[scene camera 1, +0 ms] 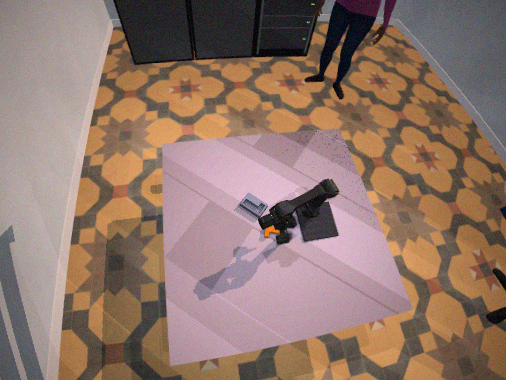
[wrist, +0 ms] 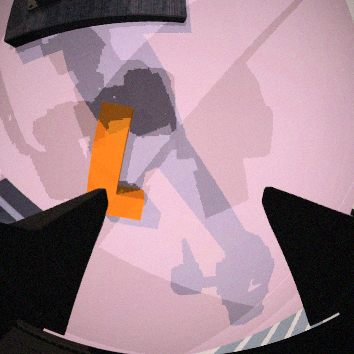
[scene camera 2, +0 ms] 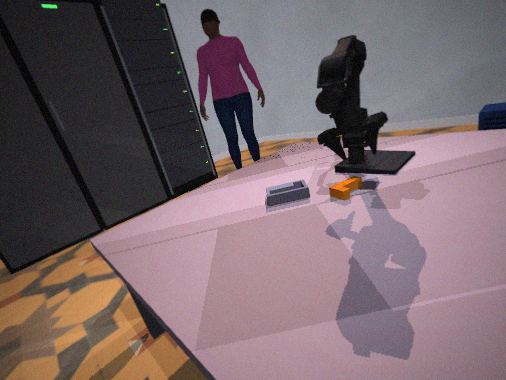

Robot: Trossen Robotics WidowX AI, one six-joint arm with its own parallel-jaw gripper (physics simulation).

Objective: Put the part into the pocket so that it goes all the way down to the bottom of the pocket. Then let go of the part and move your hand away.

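Seen in the pictures: gripper, fingertip midpoint: (scene camera 1: 278,234) (wrist: 186,195) (scene camera 2: 359,156); arm's base, link origin: (scene camera 1: 308,213) (scene camera 2: 356,161).
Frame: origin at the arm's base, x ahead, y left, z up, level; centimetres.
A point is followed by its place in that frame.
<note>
The orange L-shaped part (scene camera 1: 270,232) @(x 26.3, y 3.0, z -0.4 cm) (scene camera 2: 341,191) @(x 29.9, y 3.3, z 0.3 cm) (wrist: 106,162) @(x 23.6, y 2.7, z 0.6 cm) lies flat on the table, apart from the grey block with the pocket (scene camera 1: 252,210) @(x 31.5, y -12.4, z 1.2 cm) (scene camera 2: 288,197) @(x 32.9, y -13.4, z -0.7 cm) (wrist: 16,201) @(x 24.7, y -10.5, z -0.2 cm). The pocket shows as an L-shaped recess in the block's top, with no part in it. In the wrist view a corner of the block shows at the left edge. My gripper (scene camera 2: 359,154) @(x 25.1, y 8.0, z 9.2 cm) (wrist: 186,195) @(x 25.1, y 8.0, z 9.2 cm) is open and empty, above the table. In the wrist view the part lies to the left of the space between the fingers, and the left fingertip overlaps the part's near end.
The arm's dark base plate (scene camera 1: 320,230) @(x -2.1, y 11.9, z -0.7 cm) (scene camera 2: 385,162) @(x 1.6, y 10.3, z -0.7 cm) (wrist: 100,17) @(x 7.9, y 5.1, z -0.8 cm) stands on the pink table (scene camera 1: 210,320) @(x 71.6, y 35.1, z -2.4 cm) (scene camera 2: 260,300) @(x 72.9, y 1.2, z -2.4 cm), close to the part. Dark cabinets (scene camera 1: 222,30) (scene camera 2: 60,110) and a standing person (scene camera 1: 345,35) (scene camera 2: 225,70) are beyond the table. Shadows of the arm fall across the table top.
</note>
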